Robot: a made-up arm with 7 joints.
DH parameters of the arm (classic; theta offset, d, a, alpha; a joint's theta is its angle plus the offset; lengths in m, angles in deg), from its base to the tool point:
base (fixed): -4.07 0 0 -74.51
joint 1: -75.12 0.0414 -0.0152 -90
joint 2: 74 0 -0.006 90
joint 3: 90 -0.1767 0.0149 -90
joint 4: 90 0.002 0.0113 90
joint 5: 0 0.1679 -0.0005 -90
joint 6: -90 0 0.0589 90
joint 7: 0 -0.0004 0 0
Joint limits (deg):
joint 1: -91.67..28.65
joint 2: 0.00..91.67
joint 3: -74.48..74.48
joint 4: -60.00..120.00
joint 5: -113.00..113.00
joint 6: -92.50..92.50
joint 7: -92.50..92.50
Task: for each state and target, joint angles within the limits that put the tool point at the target. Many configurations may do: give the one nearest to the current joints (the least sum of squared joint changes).
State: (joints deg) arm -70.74 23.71 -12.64 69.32 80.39 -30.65 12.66
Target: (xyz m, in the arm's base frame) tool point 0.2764 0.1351 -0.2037
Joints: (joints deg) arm -38.45 40.74 -14.37 41.13 72.42 -61.18 12.66
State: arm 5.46 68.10 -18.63 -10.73 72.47 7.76 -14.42
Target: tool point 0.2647 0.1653 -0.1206
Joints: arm -20.93 61.51 -16.45 1.63 71.98 7.90 -14.42
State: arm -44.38 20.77 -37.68 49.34 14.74 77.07 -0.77
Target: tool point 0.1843 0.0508 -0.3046
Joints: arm -31.81 13.33 -41.61 40.98 13.68 91.49 -0.77
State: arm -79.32 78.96 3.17 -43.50 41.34 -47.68 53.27
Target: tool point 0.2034 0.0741 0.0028
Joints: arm -44.90 91.67 -18.96 -26.48 48.66 -59.40 53.27
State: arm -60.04 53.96 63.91 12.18 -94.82 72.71 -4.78
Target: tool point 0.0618 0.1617 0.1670
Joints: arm -65.66 66.19 64.85 -25.82 -106.95 76.55 -4.78
